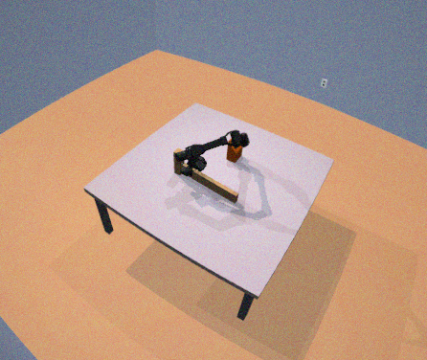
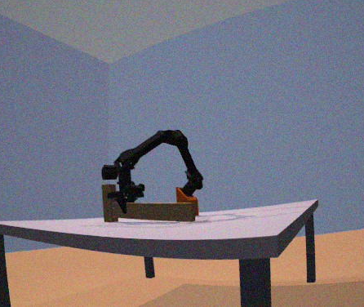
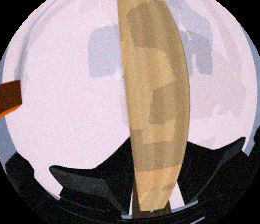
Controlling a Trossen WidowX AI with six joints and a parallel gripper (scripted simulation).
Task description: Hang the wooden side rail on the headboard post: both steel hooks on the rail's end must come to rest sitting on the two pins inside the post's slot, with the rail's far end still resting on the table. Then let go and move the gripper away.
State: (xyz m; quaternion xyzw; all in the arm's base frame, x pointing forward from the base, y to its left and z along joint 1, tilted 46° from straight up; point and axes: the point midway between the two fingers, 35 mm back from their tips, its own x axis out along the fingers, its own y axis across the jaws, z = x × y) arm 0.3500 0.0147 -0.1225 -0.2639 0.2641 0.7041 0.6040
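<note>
Right now the headboard post is 10 mm ahead of my gripper tip, 110 mm to the right of it and 40 mm above it.
</note>
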